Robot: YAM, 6 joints.
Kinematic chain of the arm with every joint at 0, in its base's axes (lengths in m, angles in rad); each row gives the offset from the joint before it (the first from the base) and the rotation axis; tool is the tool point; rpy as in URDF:
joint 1: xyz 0 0 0.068 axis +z
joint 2: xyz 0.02 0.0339 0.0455 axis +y
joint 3: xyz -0.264 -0.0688 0 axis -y
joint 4: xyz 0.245 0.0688 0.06 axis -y
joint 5: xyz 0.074 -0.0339 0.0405 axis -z
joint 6: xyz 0.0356 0 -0.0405 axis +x
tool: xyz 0 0 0 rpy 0 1.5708 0
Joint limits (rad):
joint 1: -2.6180..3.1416
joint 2: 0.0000..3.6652
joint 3: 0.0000..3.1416
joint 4: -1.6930..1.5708
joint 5: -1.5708..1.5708
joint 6: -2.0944..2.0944
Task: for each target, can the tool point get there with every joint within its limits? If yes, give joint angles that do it. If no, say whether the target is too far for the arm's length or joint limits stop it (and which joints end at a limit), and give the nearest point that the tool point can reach.
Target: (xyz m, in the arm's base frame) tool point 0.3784 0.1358 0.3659
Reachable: yes | joints 0.4254 1.8306 1.8121 -0.6975 1.1475 -0.3288
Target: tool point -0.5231 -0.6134 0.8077
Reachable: no: too far | nearest point -0.3174 -0.3722 0.5277 | short by 0.423 m
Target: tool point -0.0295 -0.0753 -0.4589
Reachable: no: joint limits stop it (at a limit: joint 2) | nearest point -0.0437 -0.1116 -0.3566 | short by 0.109 m
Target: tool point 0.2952 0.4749 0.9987
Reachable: no: too far | nearest point 0.1824 0.2935 0.6480 | short by 0.411 m
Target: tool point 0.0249 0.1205 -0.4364
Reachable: no: joint limits stop it (at a limit: joint 2) | nearest point 0.0292 0.1415 -0.3650 | short by 0.075 m
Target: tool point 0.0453 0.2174 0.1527
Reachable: yes | joints 1.5159 1.5107 0.6929 -0.7057 1.2057 -1.5688
